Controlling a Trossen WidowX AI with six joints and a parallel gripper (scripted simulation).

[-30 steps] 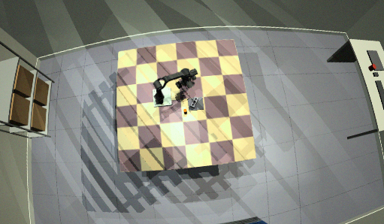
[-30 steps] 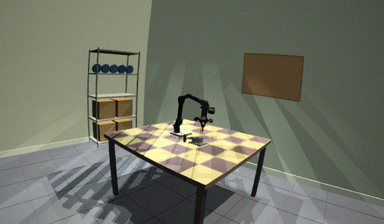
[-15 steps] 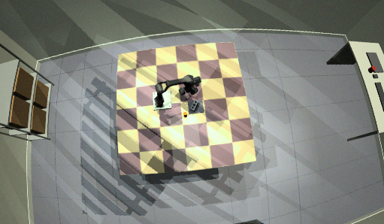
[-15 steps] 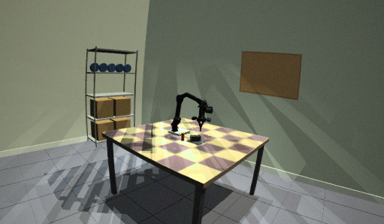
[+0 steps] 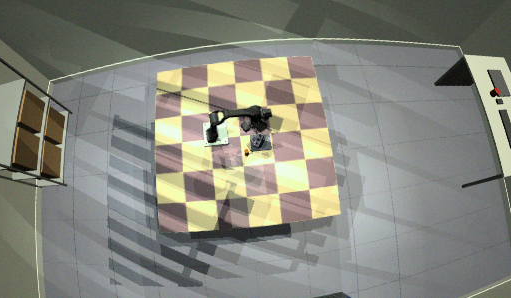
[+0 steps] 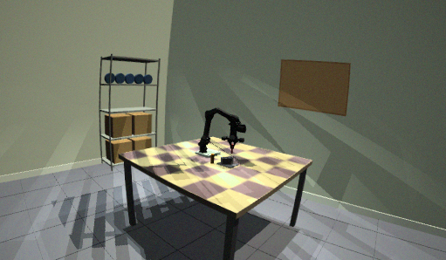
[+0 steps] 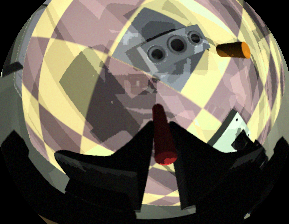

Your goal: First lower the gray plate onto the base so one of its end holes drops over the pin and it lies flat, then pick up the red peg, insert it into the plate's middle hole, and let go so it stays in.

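Right now my gripper tip is 80 mm to the left of the gray plate, 70 mm above it and 20 mm short of it. Round my gripper tip: red peg: right at my gripper tip; then small orange cylinder: 170 mm to the right, 70 mm below, 60 mm behind; then gray base: 100 mm below, 70 mm to the right, 40 mm ahead.
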